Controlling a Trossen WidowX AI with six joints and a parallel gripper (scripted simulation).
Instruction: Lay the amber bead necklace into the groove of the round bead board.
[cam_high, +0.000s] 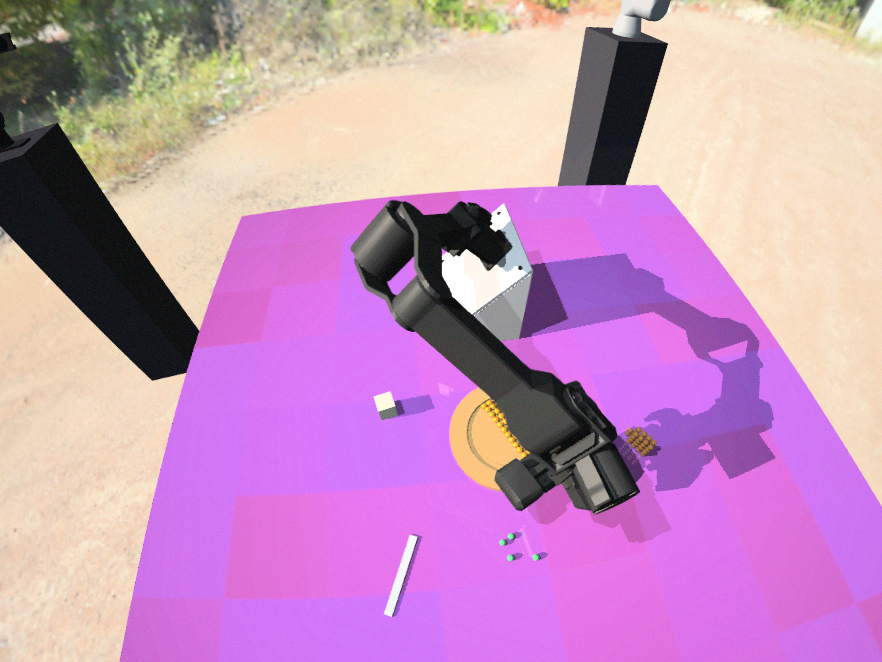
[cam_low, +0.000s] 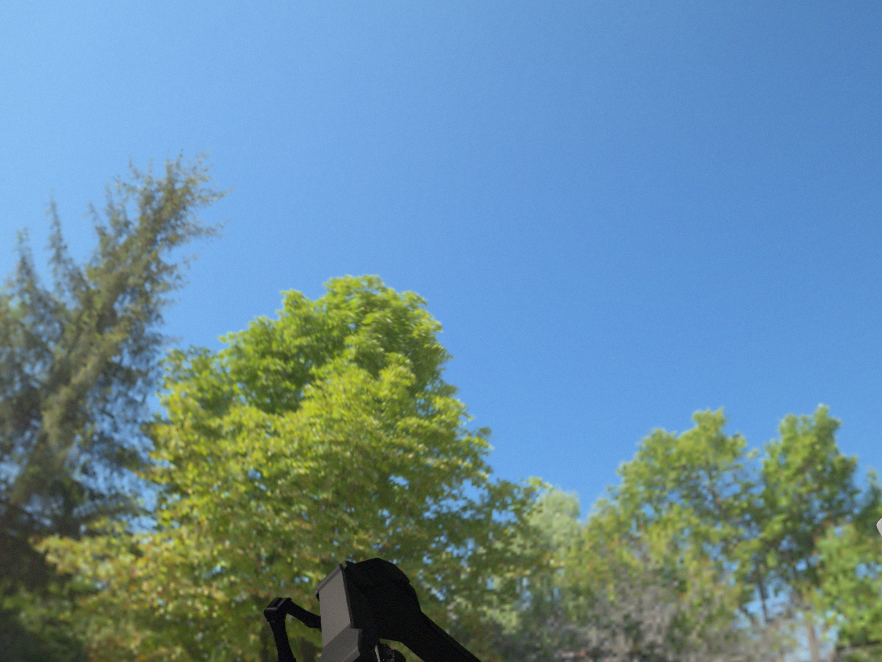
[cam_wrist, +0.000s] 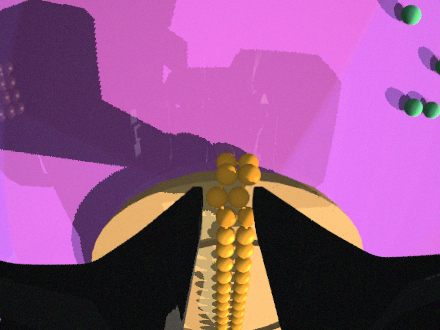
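The round tan bead board lies 9 cm behind my gripper tip, 3 cm to the right of it and 1 cm below it. Round my gripper tip: small cream cube: 22 cm to the right, 19 cm behind; then white bar: 26 cm to the right, 8 cm ahead, 1 cm below.
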